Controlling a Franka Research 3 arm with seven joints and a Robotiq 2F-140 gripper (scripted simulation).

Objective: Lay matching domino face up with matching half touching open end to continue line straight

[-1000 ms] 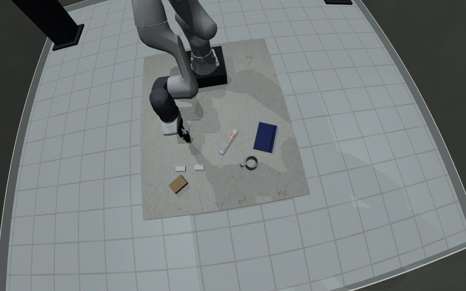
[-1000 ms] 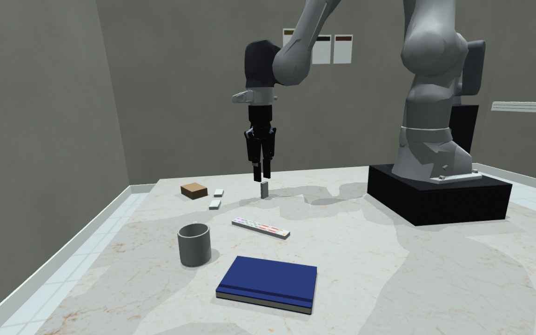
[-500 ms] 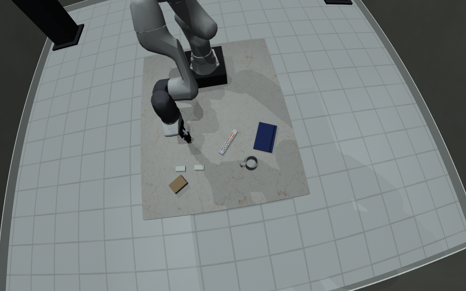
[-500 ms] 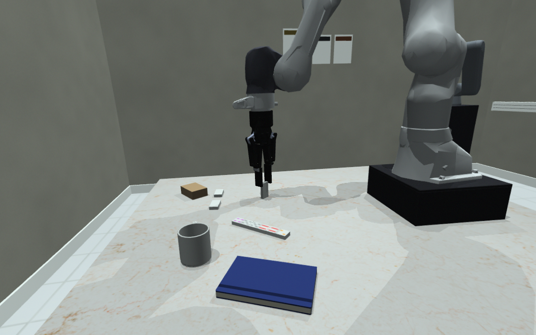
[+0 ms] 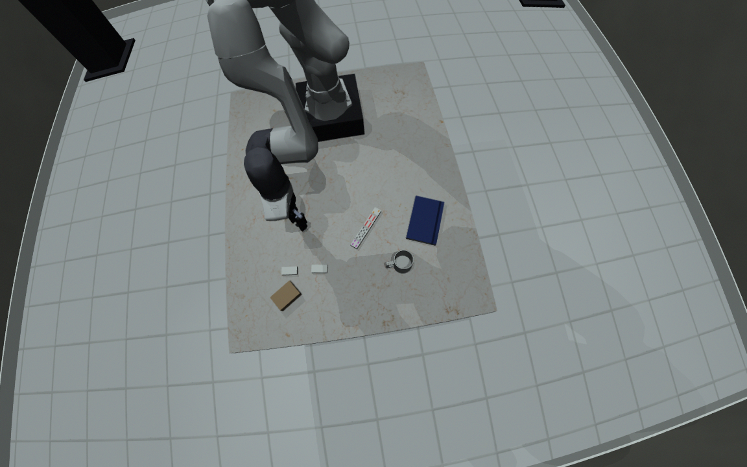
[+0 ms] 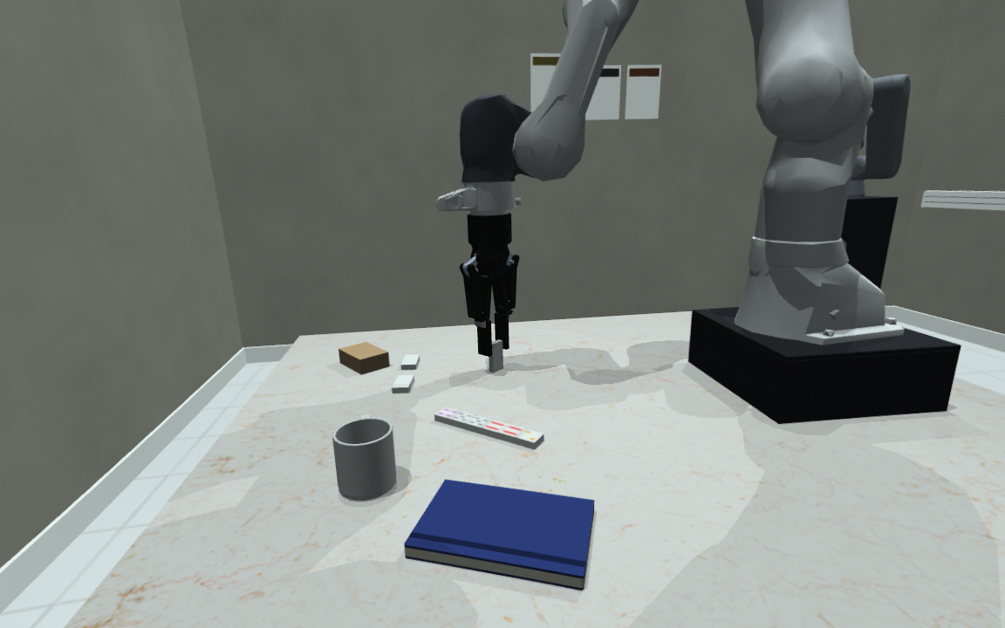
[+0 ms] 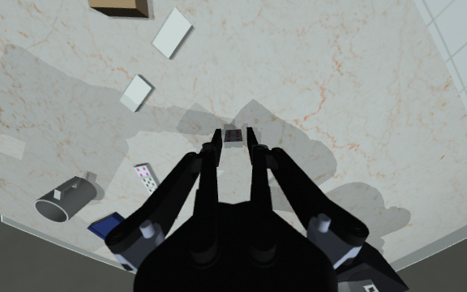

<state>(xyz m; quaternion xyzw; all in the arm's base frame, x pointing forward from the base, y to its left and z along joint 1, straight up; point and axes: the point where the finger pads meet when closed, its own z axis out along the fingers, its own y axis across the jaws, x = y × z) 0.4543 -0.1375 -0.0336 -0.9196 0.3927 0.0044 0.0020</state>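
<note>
The white domino is 10 mm to the left of my hand and 40 mm below it. From my hand the other things lie so: grey mug: 180 mm ahead, 340 mm to the left, 40 mm below; then blue book: 30 mm ahead, 440 mm to the left, 60 mm below; then brown block: 240 mm ahead, 60 mm to the right, 50 mm below.
</note>
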